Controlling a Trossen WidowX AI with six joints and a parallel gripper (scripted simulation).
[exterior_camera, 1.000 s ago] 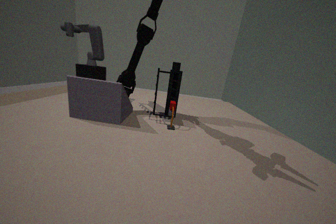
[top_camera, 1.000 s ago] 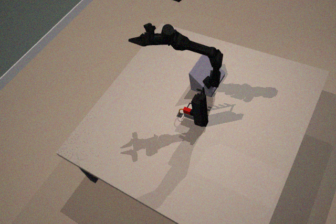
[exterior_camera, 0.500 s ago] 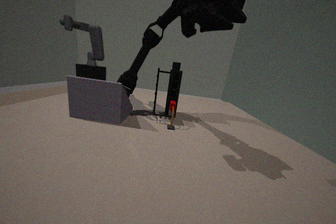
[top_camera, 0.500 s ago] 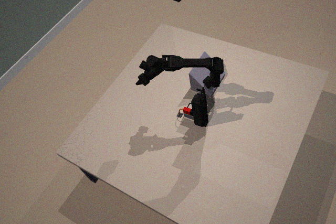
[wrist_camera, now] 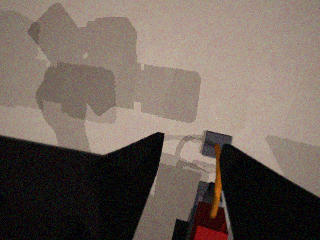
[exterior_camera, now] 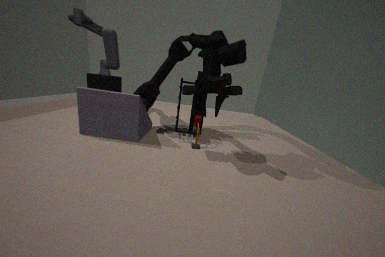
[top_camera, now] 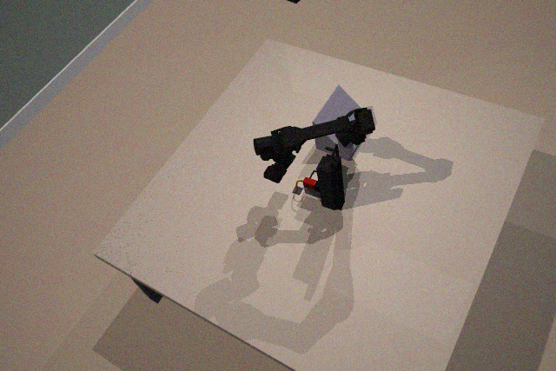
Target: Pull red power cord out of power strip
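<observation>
Right now the red plug is 60 mm behind my gripper tip, 110 mm to the left of it and 40 mm below it. From my gripper tip the other things lie so: black power strip 70 mm behind, 180 mm to the left, 10 mm below.
</observation>
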